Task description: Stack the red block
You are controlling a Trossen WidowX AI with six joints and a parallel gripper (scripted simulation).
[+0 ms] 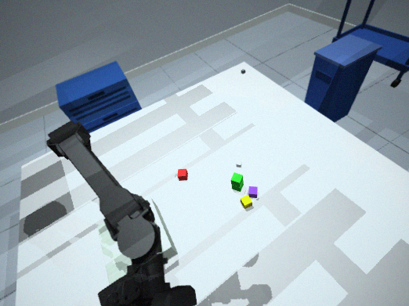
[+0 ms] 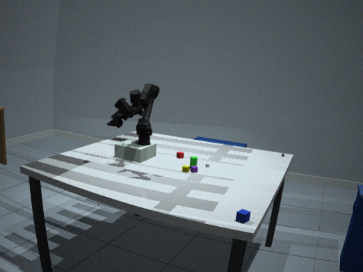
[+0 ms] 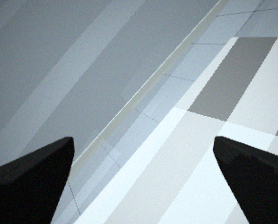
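Now: the red block 140 mm ahead of my gripper tip, 490 mm to the left of it and 250 mm below it. Also, from my gripper tip: blue block: 830 mm ahead, 110 mm to the right, 250 mm below; then purple block: 350 mm ahead, 310 mm to the left, 250 mm below; then yellow block: 310 mm ahead, 290 mm to the left, 250 mm below.
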